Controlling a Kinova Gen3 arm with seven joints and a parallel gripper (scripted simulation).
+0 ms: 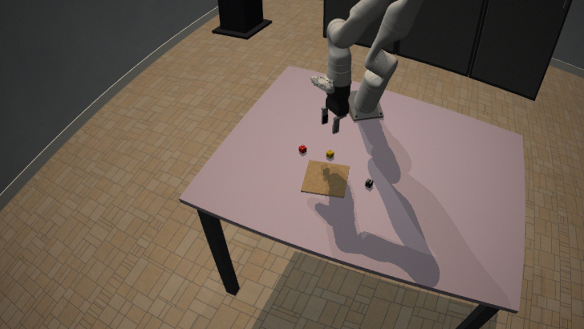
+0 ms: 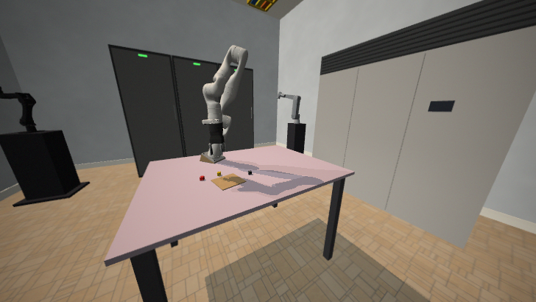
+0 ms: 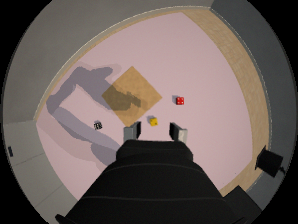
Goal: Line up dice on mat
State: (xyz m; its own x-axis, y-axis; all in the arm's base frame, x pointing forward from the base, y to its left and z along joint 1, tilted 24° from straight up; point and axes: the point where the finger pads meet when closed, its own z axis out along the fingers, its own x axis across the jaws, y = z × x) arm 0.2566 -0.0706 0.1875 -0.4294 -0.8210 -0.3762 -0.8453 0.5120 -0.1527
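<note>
My hand is 140 mm above the yellow die and 10 mm to the right of it. The rest, counted from my hand: square mat (140 mm below, 100 mm ahead, 40 mm to the left); black die (180 mm to the left, 140 mm below, 60 mm ahead); red die (140 mm below, 90 mm to the right, 20 mm ahead).
</note>
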